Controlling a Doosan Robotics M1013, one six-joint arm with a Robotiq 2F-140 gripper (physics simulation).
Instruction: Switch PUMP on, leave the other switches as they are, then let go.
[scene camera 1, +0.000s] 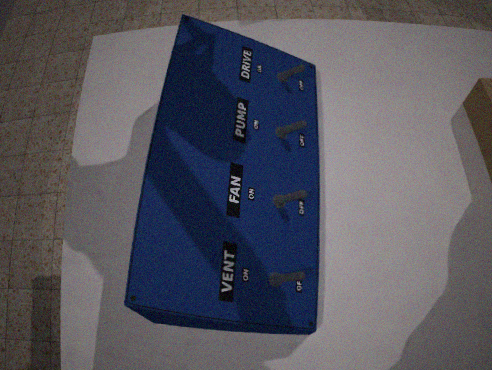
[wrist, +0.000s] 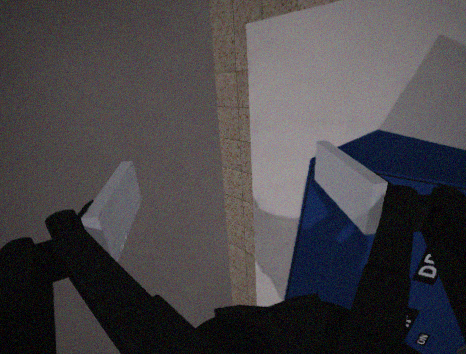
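Note:
A blue switch panel stands on a white table. In the scene view its switches form a column: the DRIVE switch at the top, then the PUMP switch, the FAN switch and the VENT switch. All four levers point right, to the OFF side. My gripper is wide open with nothing between its fingers. In the wrist view its right finger hangs over the panel's corner near the DRIVE label; its left finger is over a grey surface. The gripper does not show in the scene view, and the PUMP lever does not show in the wrist view.
The white table reaches around the panel. A tan block-like object shows at the right edge of the scene view. Tiled floor lies beyond the table edge. Shadows fall across the panel and the table.

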